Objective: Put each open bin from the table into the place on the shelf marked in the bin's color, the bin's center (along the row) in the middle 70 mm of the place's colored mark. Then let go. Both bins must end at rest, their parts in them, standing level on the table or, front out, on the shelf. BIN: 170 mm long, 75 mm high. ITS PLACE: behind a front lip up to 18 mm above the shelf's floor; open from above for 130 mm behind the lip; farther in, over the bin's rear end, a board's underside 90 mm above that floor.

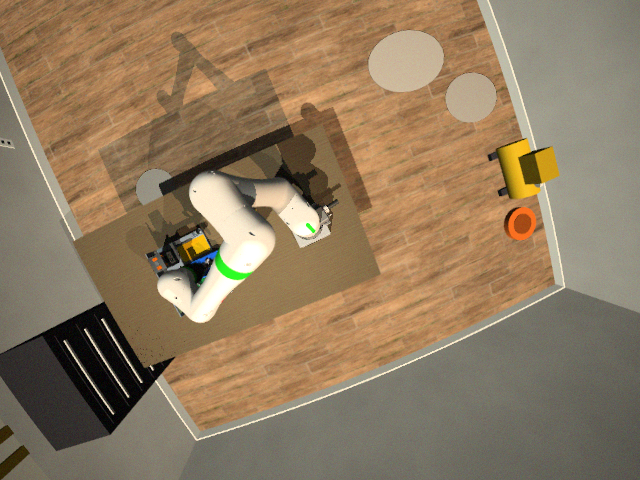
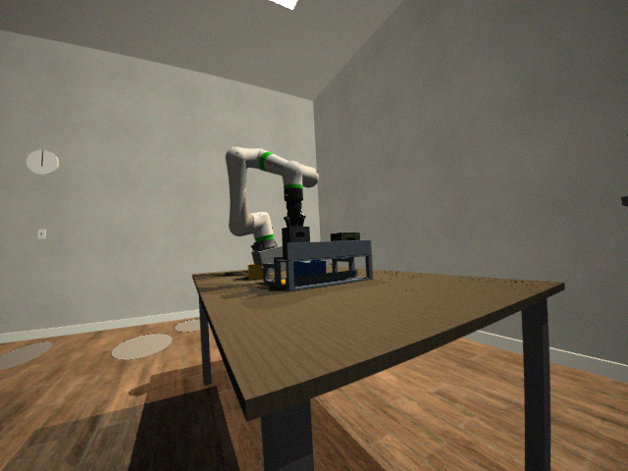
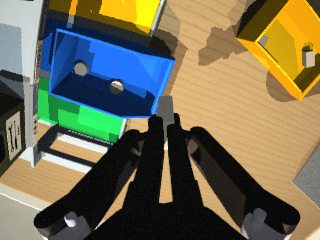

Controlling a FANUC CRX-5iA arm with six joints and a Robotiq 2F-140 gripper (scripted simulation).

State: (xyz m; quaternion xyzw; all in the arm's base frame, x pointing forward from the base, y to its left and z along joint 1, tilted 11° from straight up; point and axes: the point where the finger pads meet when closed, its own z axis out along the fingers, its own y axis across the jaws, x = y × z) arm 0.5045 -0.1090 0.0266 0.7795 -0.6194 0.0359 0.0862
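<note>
Now: the blue bin 80 mm ahead of my hand and 120 mm below it. The rest, counted from my hand: blue mark 140 mm ahead, 20 mm to the right, 160 mm below; then green mark 160 mm ahead, 90 mm to the left, 160 mm below; then yellow mark 120 mm ahead, 130 mm to the right, 160 mm below.
</note>
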